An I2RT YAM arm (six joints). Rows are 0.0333 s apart.
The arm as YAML. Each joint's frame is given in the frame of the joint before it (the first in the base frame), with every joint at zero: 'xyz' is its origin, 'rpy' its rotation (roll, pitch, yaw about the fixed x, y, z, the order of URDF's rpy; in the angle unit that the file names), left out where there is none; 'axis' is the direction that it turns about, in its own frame. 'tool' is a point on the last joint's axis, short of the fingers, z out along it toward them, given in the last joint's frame.
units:
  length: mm
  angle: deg
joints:
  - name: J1
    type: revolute
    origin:
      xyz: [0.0, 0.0, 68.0]
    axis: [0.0, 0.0, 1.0]
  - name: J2
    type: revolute
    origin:
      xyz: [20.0, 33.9, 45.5]
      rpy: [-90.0, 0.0, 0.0]
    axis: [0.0, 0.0, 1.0]
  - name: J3
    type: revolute
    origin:
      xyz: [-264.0, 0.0, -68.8]
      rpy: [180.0, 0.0, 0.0]
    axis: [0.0, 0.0, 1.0]
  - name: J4
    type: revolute
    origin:
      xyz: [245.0, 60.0, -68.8]
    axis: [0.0, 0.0, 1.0]
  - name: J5
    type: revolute
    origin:
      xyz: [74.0, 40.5, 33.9]
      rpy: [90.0, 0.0, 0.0]
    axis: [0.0, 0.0, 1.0]
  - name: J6
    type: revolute
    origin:
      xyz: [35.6, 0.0, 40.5]
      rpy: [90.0, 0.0, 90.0]
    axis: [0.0, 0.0, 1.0]
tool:
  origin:
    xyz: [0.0, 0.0, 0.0]
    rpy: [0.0, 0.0, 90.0]
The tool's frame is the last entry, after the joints.
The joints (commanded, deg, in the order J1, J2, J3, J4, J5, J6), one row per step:
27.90, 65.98, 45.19, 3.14, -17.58, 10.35
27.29, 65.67, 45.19, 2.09, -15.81, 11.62
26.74, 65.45, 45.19, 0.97, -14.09, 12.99
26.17, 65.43, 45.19, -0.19, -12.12, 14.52
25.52, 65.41, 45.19, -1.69, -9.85, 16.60
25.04, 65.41, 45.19, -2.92, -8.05, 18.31
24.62, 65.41, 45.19, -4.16, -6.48, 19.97
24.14, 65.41, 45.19, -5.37, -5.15, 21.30
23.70, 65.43, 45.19, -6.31, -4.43, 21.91
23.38, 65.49, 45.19, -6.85, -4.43, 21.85
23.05, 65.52, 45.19, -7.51, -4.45, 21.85
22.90, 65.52, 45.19, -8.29, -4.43, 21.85
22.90, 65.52, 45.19, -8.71, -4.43, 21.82
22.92, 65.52, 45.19, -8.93, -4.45, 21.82
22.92, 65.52, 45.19, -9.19, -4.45, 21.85
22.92, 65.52, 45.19, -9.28, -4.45, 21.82
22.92, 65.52, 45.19, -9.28, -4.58, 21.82
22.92, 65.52, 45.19, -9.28, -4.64, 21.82
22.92, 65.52, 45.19, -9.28, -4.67, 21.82
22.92, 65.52, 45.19, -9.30, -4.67, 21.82
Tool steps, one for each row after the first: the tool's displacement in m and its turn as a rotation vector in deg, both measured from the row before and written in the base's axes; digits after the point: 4 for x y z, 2 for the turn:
0.0008, -0.0040, -0.0007, 0.03, 1.26, -2.67
0.0007, -0.0036, -0.0012, 0.05, 1.43, -2.61
0.0013, -0.0036, -0.0021, -0.01, 1.66, -2.93
0.0012, -0.0043, -0.0027, 0.16, 2.16, -3.50
0.0008, -0.0033, -0.0022, 0.15, 1.72, -2.79
0.0005, -0.0030, -0.0022, 0.19, 1.68, -2.52
0.0004, -0.0031, -0.0021, 0.03, 1.49, -2.24
0.0004, -0.0025, -0.0017, -0.20, 1.02, -1.35
0.0003, -0.0014, -0.0012, -0.29, 0.52, -0.29
0.0001, -0.0015, -0.0012, -0.26, 0.64, -0.31
-0.0004, -0.0009, -0.0013, -0.31, 0.71, -0.17
-0.0004, -0.0002, -0.0007, -0.19, 0.37, 0.01
-0.0002, 0.0000, -0.0004, -0.08, 0.21, 0.04
-0.0002, -0.0001, -0.0004, -0.08, 0.25, -0.01
-0.0001, 0.0000, -0.0001, -0.06, 0.07, 0.01
0.0000, 0.0001, 0.0000, 0.06, 0.03, 0.11
0.0000, 0.0000, 0.0000, 0.03, 0.01, 0.05
0.0000, 0.0000, 0.0000, 0.01, 0.01, 0.03
0.0000, 0.0000, 0.0000, -0.01, 0.02, 0.00

